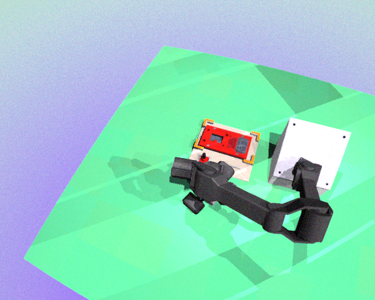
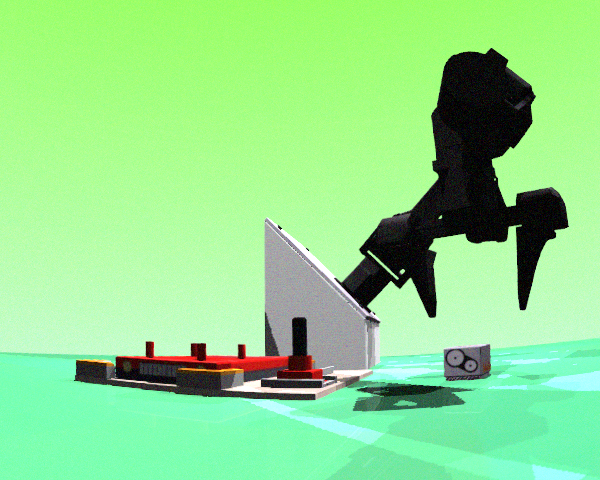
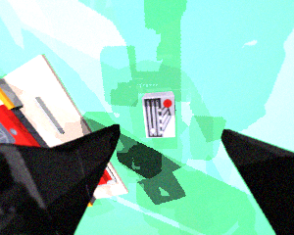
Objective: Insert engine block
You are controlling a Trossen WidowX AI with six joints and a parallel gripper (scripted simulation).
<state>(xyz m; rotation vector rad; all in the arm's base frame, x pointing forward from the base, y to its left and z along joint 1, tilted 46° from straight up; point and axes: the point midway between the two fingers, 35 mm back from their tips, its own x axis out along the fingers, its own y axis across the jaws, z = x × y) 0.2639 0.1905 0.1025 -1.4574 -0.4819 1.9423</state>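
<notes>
Now: the grey engine block 10 mm to the right of my gripper tip and 50 mm below it. The rest, counted from my gripper tip: pale base plate (40 mm ahead, 240 mm to the right, 50 mm below).
</notes>
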